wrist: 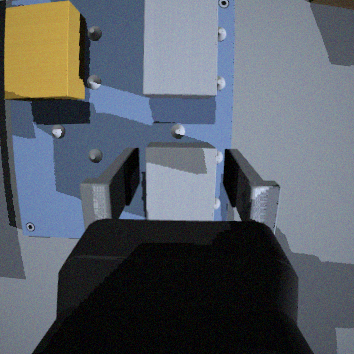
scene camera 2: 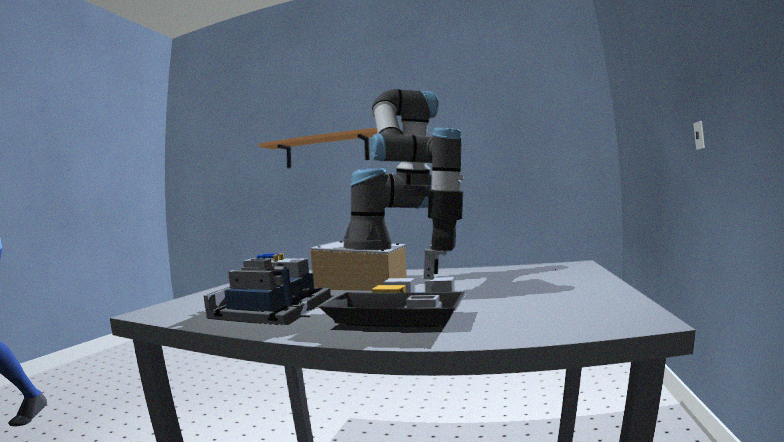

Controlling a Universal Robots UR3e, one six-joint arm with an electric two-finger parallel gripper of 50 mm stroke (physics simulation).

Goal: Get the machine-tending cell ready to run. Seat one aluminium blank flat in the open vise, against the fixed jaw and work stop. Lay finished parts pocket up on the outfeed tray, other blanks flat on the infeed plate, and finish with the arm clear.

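Where they show: gripper, between the fingertips: (wrist: 181, 165) (scene camera 2: 430, 276); arm's base, origin of its link: (scene camera 2: 367, 247).
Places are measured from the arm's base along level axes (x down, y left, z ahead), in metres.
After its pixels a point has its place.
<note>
My gripper (scene camera 2: 431, 274) @(x 0.053, y 0.225, z 0.145 m) (wrist: 181, 165) @(x 0.053, y 0.225, z 0.145 m) is open and empty, its fingers on either side of the near aluminium blank (scene camera 2: 439, 286) @(x 0.072, y 0.251, z 0.164 m) (wrist: 181, 192) @(x 0.060, y 0.243, z 0.141 m), close to its top. That blank lies on the blue infeed plate (wrist: 35, 175) @(x 0.095, y 0.258, z 0.254 m). A second aluminium blank (scene camera 2: 402, 283) @(x 0.064, y 0.169, z 0.177 m) (wrist: 181, 47) @(x 0.060, y 0.156, z 0.156 m) lies farther up the plate in the wrist view. The vise (scene camera 2: 252, 278) @(x 0.021, y -0.046, z 0.433 m) stands at the left of the table in the scene view; the seat between its jaws is hidden. A finished part (scene camera 2: 423, 300) @(x 0.059, y 0.288, z 0.371 m) lies pocket up in the black outfeed tray (scene camera 2: 384, 317) @(x 0.080, y 0.234, z 0.419 m).
A yellow block (scene camera 2: 388, 288) @(x 0.060, y 0.173, z 0.261 m) (wrist: 40, 50) @(x 0.060, y 0.168, z 0.242 m) sits at the plate's upper left in the wrist view. Small pins (wrist: 178, 131) @(x 0.088, y 0.207, z 0.148 m) stand up from the plate. The robot's wooden pedestal (scene camera 2: 351, 269) @(x 0.049, y -0.010, z 0.079 m) is behind the vise and tray. A wall shelf (scene camera 2: 318, 138) hangs behind the arm.
</note>
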